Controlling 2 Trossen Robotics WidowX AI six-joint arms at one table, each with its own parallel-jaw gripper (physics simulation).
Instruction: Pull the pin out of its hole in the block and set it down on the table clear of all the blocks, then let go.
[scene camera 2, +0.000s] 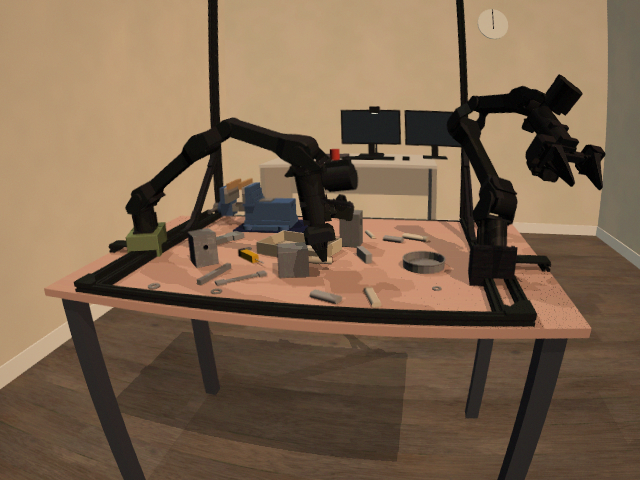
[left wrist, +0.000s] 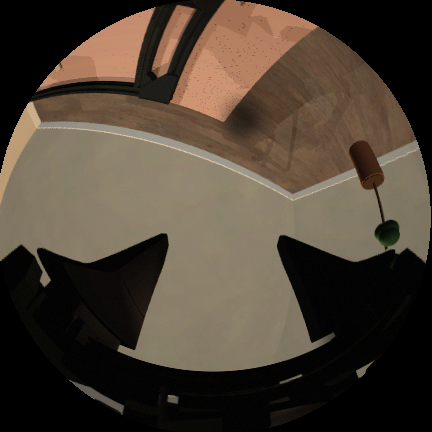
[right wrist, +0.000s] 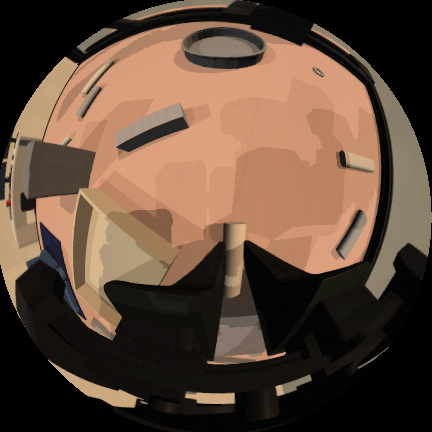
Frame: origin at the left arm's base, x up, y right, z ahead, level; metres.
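Where they show: left gripper, between the fingertips: (scene camera 2: 587, 187) (left wrist: 224, 241); right gripper, between the fingertips: (scene camera 2: 324, 260) (right wrist: 233, 246); left arm's base, origin of its link: (scene camera 2: 492, 249); right arm's base, origin of its link: (scene camera 2: 145, 229).
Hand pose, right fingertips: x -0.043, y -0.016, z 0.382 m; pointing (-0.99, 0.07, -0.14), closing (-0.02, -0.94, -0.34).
Each offset is from my right fingertips to the centre of the thing.
The pale round pin {dx +0.002, dy -0.006, dz +0.020 m} (scene camera 2: 313, 258) (right wrist: 234, 260) stands out sideways from the hole side of a grey block {dx +0.004, dy -0.021, dz +0.067 m} (scene camera 2: 293, 261) (right wrist: 237, 332). In the right wrist view its near end meets the block's dark face, but the fingers partly hide the hole. My right gripper (right wrist: 233, 246) is shut on the pin, one finger on each side of it, close beside the block. My left gripper (scene camera 2: 586, 186) (left wrist: 224, 241) is open and empty, raised high at the right of the picture, away from the blocks.
Around the block are a beige open tray {dx -0.011, dy +0.124, dz +0.104 m} (right wrist: 145, 227), a taller grey block {dx +0.019, dy +0.211, dz -0.016 m} (scene camera 2: 351, 229) (right wrist: 60, 170), a grey bar {dx -0.015, dy +0.100, dz -0.073 m} (scene camera 2: 363, 254) (right wrist: 151, 127), a round dish {dx -0.016, dy +0.074, dz -0.223 m} (scene camera 2: 423, 268) (right wrist: 224, 61), a holed block {dx +0.014, dy -0.011, dz +0.314 m} (scene camera 2: 204, 249), a grey peg {dx -0.020, dy -0.150, dz -0.045 m} (scene camera 2: 325, 296) (right wrist: 351, 234) and a pale peg {dx -0.021, dy -0.131, dz -0.134 m} (scene camera 2: 371, 296) (right wrist: 358, 162).
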